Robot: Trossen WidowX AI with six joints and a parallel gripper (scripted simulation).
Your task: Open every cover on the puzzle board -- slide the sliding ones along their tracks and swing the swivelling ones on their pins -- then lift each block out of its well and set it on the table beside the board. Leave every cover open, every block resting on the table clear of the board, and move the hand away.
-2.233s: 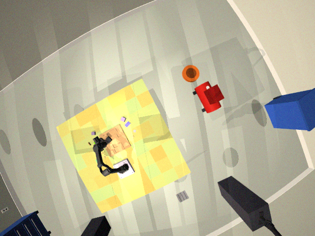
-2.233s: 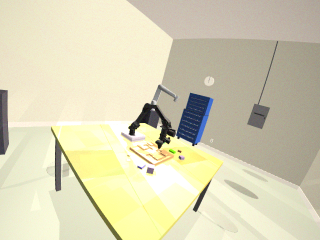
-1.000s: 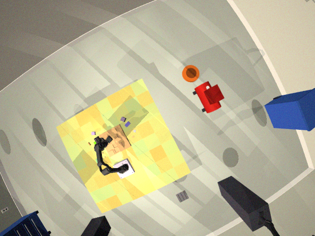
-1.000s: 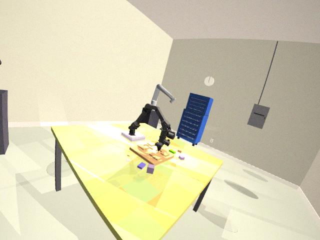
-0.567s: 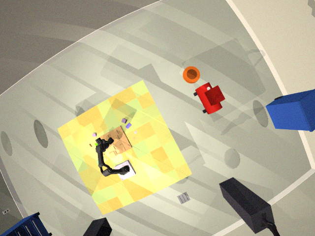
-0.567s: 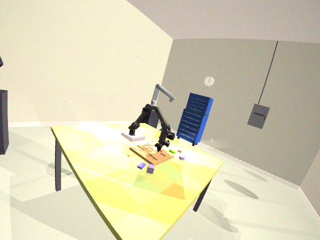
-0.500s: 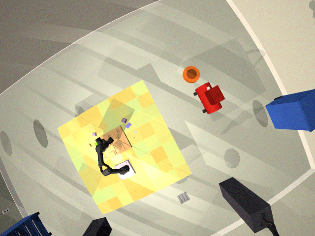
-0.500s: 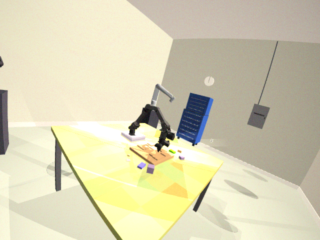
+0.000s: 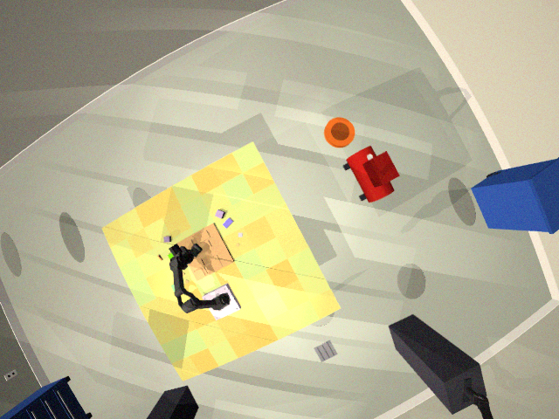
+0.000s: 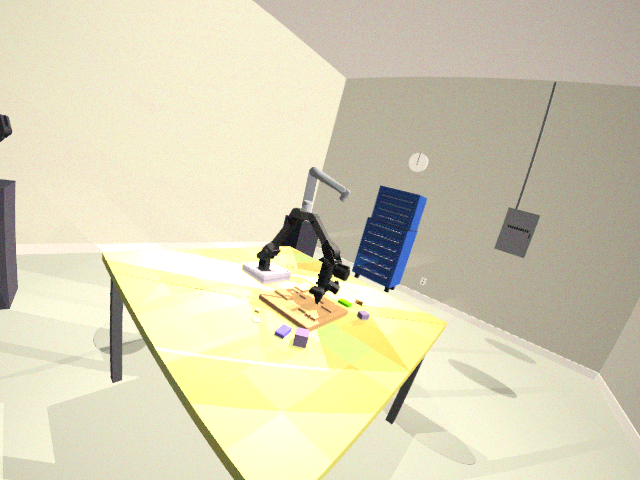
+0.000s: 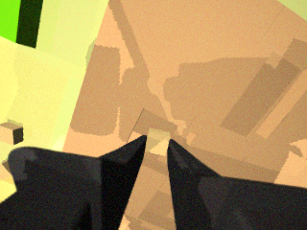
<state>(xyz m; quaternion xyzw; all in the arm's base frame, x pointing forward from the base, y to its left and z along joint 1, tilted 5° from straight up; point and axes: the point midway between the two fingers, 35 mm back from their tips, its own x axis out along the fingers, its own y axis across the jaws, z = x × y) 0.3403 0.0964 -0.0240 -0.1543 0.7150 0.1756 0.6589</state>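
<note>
Now: gripper tip 20 mm past the tan puzzle board and 50 mm to the left of it. Round my gripper tip: lilac block 160 mm ahead, 150 mm to the left; brown block 60 mm ahead, 260 mm to the left.
</note>
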